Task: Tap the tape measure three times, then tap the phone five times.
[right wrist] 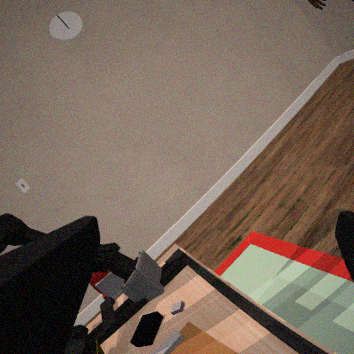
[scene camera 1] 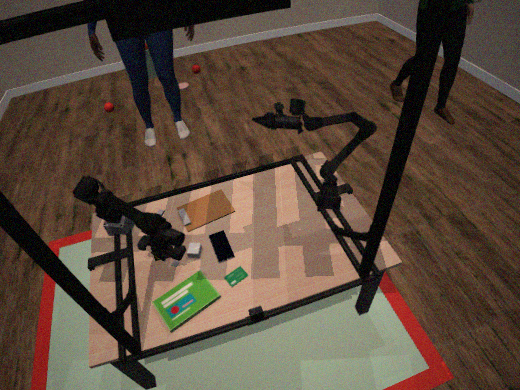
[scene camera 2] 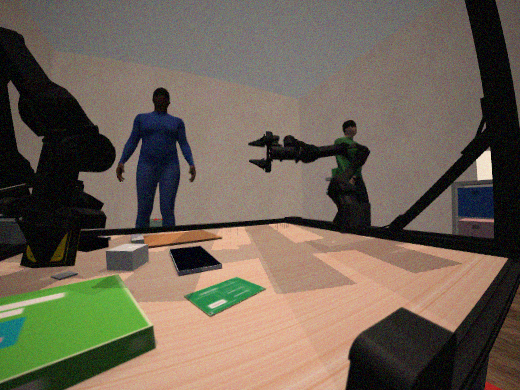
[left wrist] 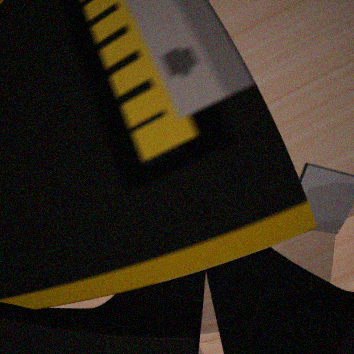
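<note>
The tape measure [scene camera 2: 52, 248] [left wrist: 150, 200] stands tipped up on an edge, black with yellow parts; in the left wrist view it is very close and covers the fingertips. It does not show in scene camera 1, under the left arm. My left gripper [scene camera 1: 161, 250] [left wrist: 206, 267] is shut and empty, low at the tape measure; contact is hard to tell. The dark phone [scene camera 1: 221, 245] [scene camera 2: 195, 260] lies flat to the right of the left gripper. My right gripper [scene camera 1: 254, 120] [scene camera 2: 252, 152] [right wrist: 222, 227] is open and empty, high above the far side of the table.
A grey block [scene camera 1: 194, 250] [scene camera 2: 127, 257] stands between left gripper and phone. A green box [scene camera 1: 187, 300] [scene camera 2: 75, 325] and green card [scene camera 1: 236, 276] [scene camera 2: 225, 295] lie nearer the front. A brown board [scene camera 1: 207, 209] [scene camera 2: 185, 238] lies behind. Dark frame bars edge the table.
</note>
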